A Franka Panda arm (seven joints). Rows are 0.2 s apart.
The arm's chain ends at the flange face. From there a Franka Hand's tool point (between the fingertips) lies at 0.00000 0.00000 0.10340 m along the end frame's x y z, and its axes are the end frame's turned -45 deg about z.
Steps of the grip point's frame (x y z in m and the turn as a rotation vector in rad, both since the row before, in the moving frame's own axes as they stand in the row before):
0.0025 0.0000 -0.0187 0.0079 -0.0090 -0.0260
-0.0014 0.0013 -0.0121 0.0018 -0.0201 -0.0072
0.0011 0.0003 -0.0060 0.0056 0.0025 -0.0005
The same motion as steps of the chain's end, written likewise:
0.0030 -0.0019 -0.0187 -0.0008 -0.0120 -0.0260
0.0015 0.0006 -0.0121 -0.0129 -0.0155 -0.0072
0.0012 0.0000 -0.0060 0.0057 -0.0022 -0.0005

